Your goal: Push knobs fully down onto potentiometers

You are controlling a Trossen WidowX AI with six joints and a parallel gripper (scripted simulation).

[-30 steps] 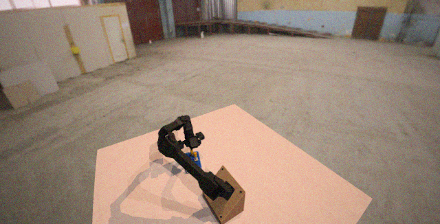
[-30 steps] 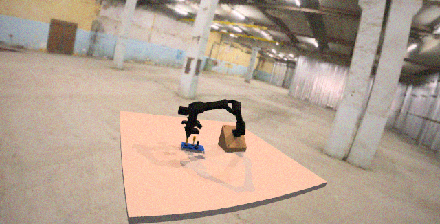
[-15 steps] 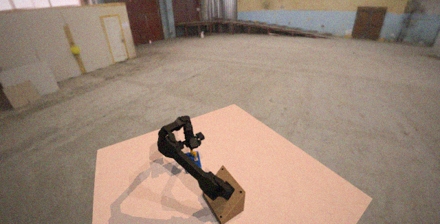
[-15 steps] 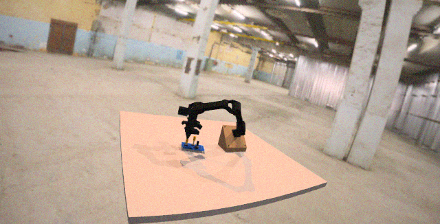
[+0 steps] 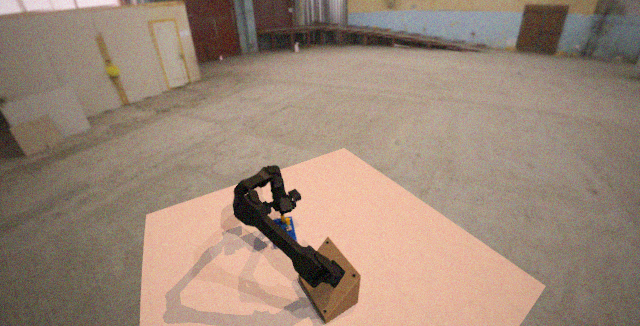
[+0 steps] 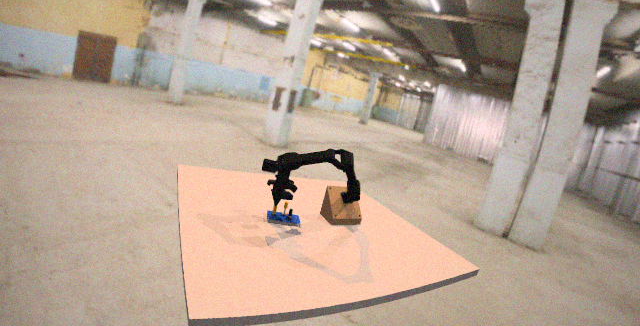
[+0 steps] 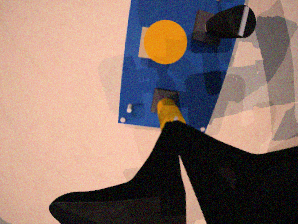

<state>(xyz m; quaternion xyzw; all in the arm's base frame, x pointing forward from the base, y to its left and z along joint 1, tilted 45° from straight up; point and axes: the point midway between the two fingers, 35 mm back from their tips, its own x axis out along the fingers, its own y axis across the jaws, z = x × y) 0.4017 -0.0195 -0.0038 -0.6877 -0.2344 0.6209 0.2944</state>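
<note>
Right now the black knob is 60 mm behind my gripper tip, 50 mm to the left of it and 10 mm below it.
</note>
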